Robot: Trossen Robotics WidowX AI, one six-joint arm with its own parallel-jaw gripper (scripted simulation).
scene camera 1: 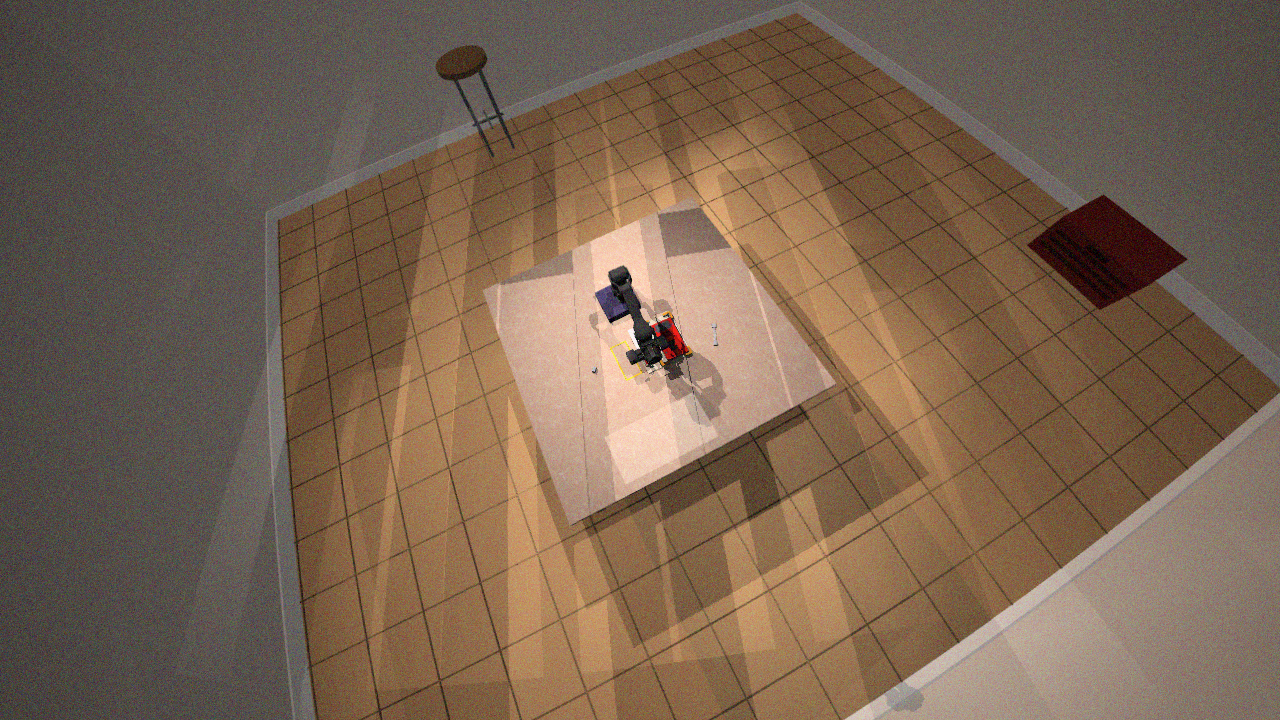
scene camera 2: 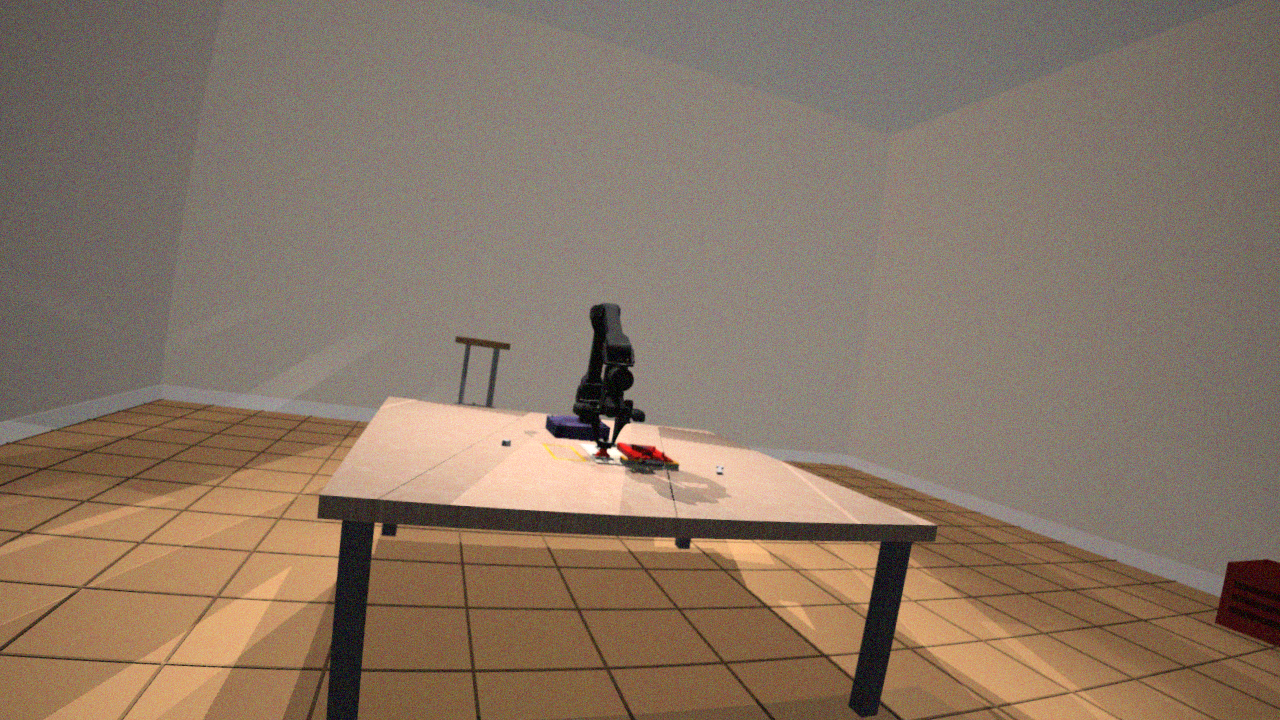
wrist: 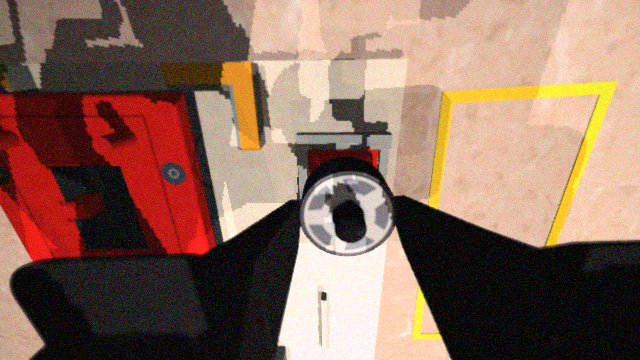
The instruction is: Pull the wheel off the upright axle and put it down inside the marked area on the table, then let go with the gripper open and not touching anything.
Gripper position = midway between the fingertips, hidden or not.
I see my gripper [scene camera 2: 604, 444], a red panel [scene camera 2: 646, 455] and an axle block [wrist: 349, 222].
The red panel also shows in scene camera 1 [scene camera 1: 677, 347]. My gripper also shows in the wrist view [wrist: 346, 207].
